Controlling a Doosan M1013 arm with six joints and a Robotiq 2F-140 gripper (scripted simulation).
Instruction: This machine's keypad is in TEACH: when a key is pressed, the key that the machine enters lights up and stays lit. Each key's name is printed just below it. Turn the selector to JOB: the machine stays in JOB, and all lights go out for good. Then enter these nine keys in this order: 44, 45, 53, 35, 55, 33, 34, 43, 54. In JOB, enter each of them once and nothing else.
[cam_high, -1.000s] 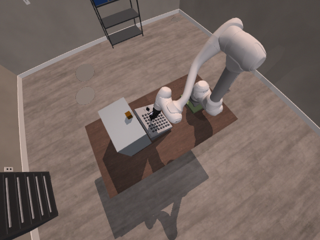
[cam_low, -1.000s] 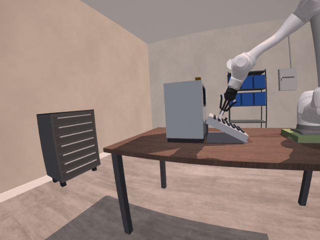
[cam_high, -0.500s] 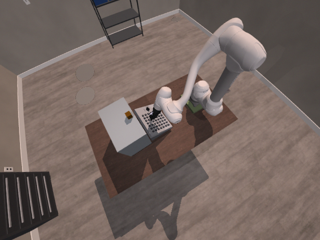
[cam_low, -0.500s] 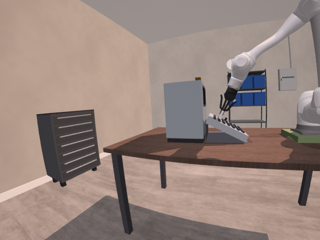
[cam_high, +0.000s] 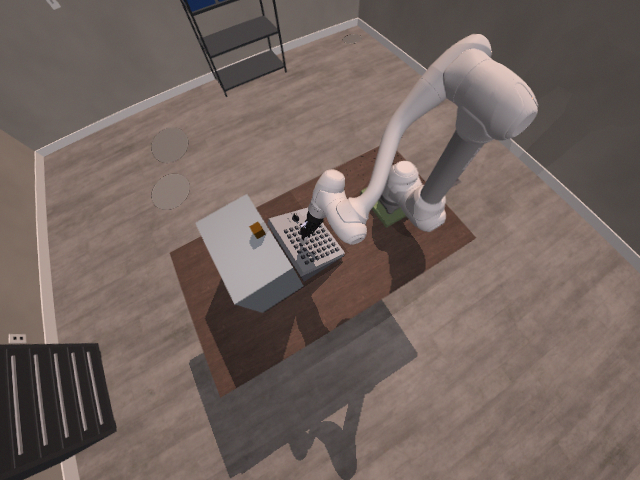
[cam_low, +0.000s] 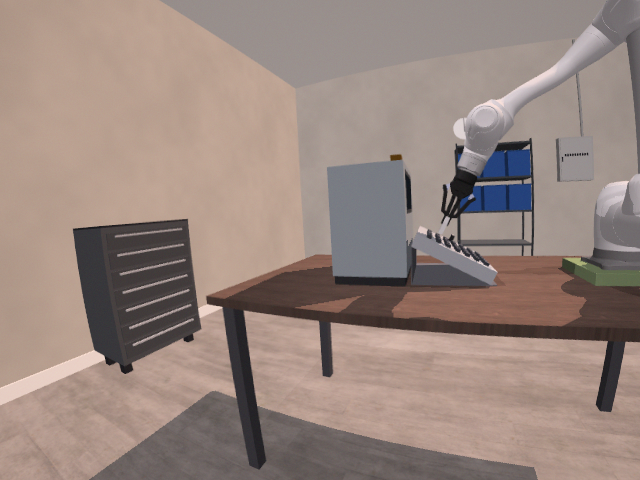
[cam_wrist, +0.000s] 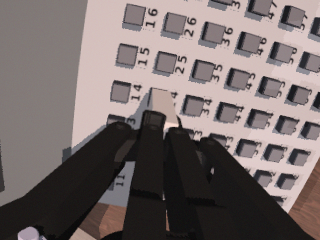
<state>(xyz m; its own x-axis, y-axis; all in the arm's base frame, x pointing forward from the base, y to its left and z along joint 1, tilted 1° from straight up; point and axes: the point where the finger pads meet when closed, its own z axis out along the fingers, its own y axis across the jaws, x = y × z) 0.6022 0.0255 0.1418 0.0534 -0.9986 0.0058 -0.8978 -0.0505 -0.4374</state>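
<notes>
Right now the key 44 is 7 cm below my hand and 4 cm behind it. From my hand the other things lie so: black selector knob 17 cm to the right, 6 cm below, 3 cm behind; then sloped keypad 11 cm below, 5 cm to the right, 1 cm behind.
</notes>
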